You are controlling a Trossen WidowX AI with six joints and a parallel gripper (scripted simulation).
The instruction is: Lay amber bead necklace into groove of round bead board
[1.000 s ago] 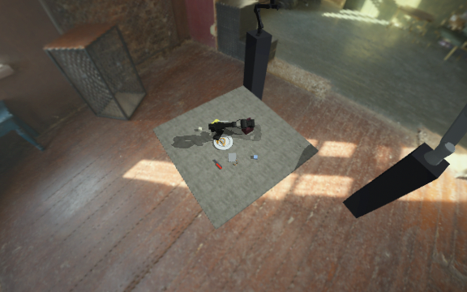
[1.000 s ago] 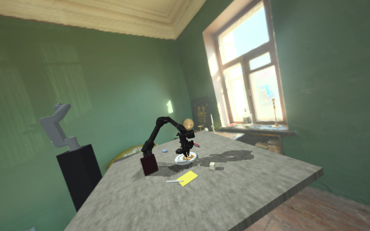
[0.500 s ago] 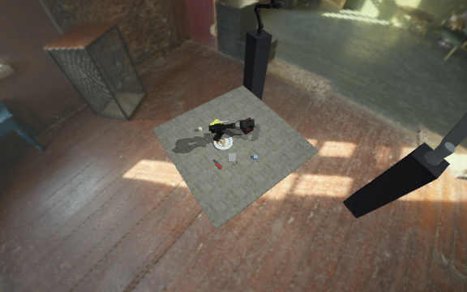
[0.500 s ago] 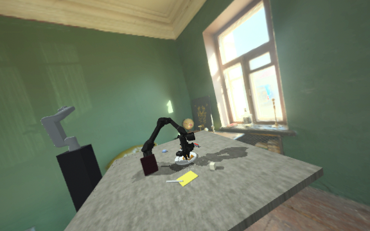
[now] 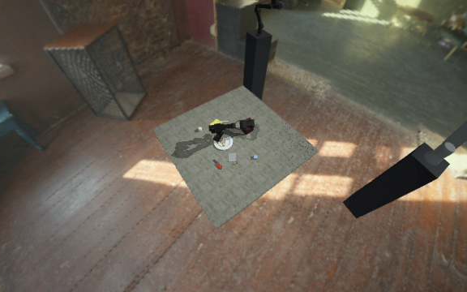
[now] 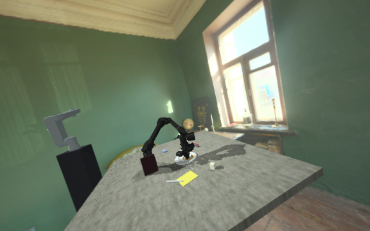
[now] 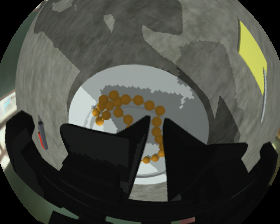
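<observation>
The board is 50 mm to the left of my gripper tip, 10 mm below it and 10 mm behind it. Round my gripper tip: white stick 200 mm to the right, 150 mm behind, 10 mm below; small white cube 220 mm to the right, 130 mm ahead; yellow card 220 mm to the right, 60 mm behind, 10 mm below.
</observation>
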